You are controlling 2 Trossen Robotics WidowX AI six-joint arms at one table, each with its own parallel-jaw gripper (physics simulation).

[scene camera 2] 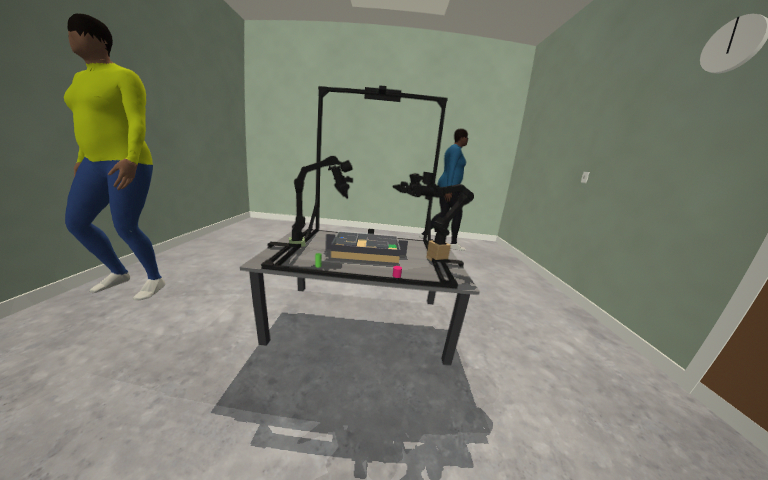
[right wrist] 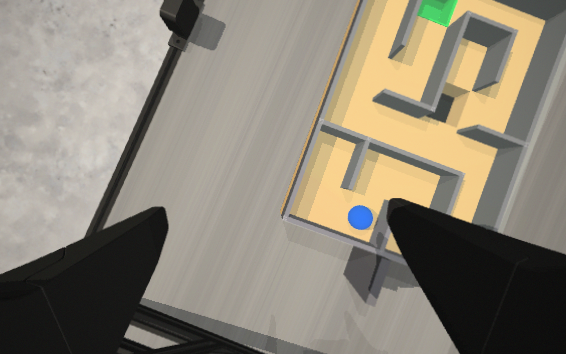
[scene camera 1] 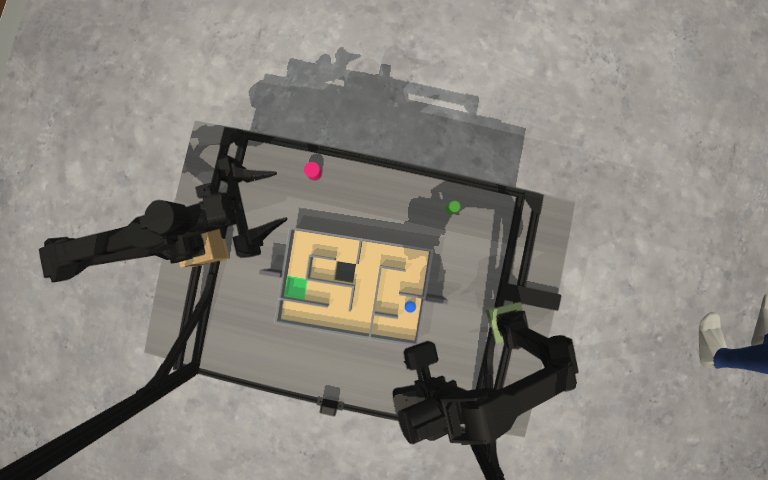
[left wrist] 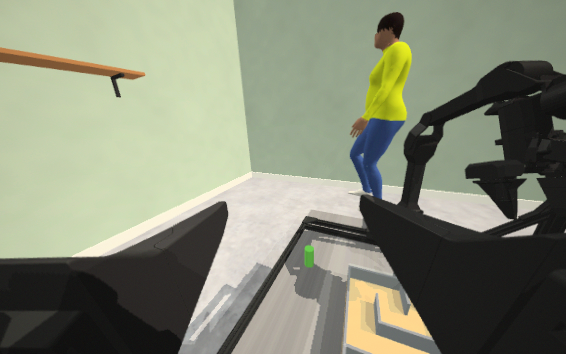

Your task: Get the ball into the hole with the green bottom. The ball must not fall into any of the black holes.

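A blue ball (scene camera 1: 410,306) (right wrist: 360,217) is in the right part of the walled maze board (scene camera 1: 365,283) (scene camera 2: 365,256) (left wrist: 360,320) (right wrist: 340,100), just below a short wall at the right edge in scene camera 1. The green-bottomed hole (scene camera 1: 295,287) (right wrist: 439,11) is near the board's left edge in scene camera 1. A black hole (scene camera 1: 345,271) (right wrist: 442,107) is in the board's left half. My left gripper (scene camera 1: 281,196) (scene camera 2: 394,186) (left wrist: 293,204) is open and empty, above and left of the board. My right gripper (scene camera 2: 346,196) (right wrist: 279,212) is open and empty, pointing down above the board's ball end; its fingers are unclear in scene camera 1.
Flat handles (scene camera 1: 271,272) (scene camera 1: 436,298) stick out from the board's two short sides. A pink cylinder (scene camera 1: 312,170) (scene camera 2: 397,272) and a green cylinder (scene camera 1: 454,207) (scene camera 2: 318,260) (left wrist: 309,257) stand beyond the board. A black frame (scene camera 1: 362,164) borders the table.
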